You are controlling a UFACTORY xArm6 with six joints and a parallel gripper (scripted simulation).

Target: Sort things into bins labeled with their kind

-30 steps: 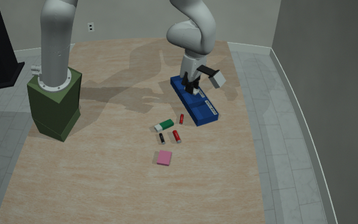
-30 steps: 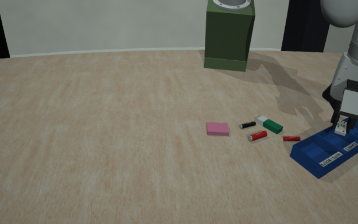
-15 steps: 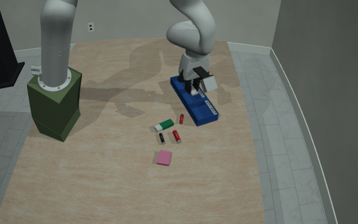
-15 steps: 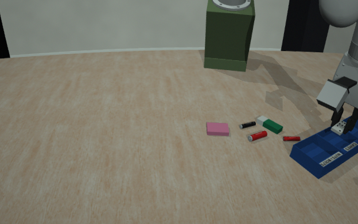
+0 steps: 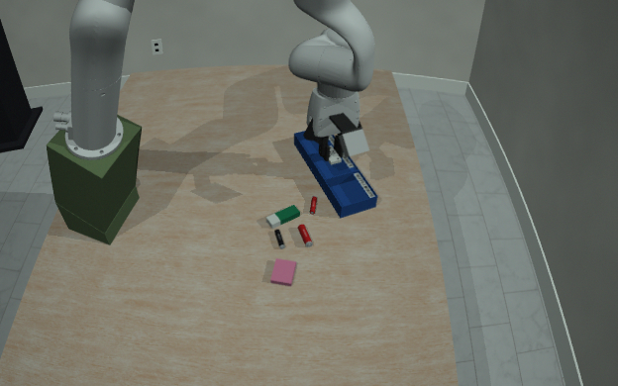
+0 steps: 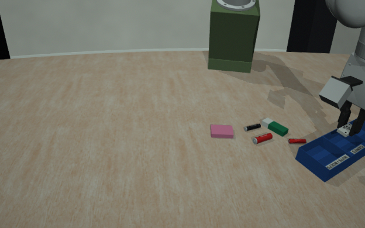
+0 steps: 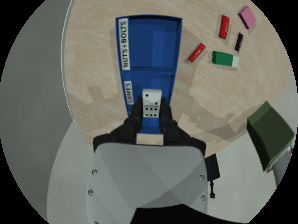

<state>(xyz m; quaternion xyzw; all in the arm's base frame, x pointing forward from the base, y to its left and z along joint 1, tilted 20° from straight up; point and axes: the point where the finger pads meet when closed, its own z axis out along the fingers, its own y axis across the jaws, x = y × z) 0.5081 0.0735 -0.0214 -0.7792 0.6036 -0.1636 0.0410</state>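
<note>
The blue bin lies 10 mm ahead of my hand and 60 mm below it. The rest, counted from my hand: white domino 20 mm below; green-and-white eraser 120 mm behind, 120 mm to the right, 70 mm below; thin red battery 50 mm behind, 90 mm to the right, 70 mm below.
</note>
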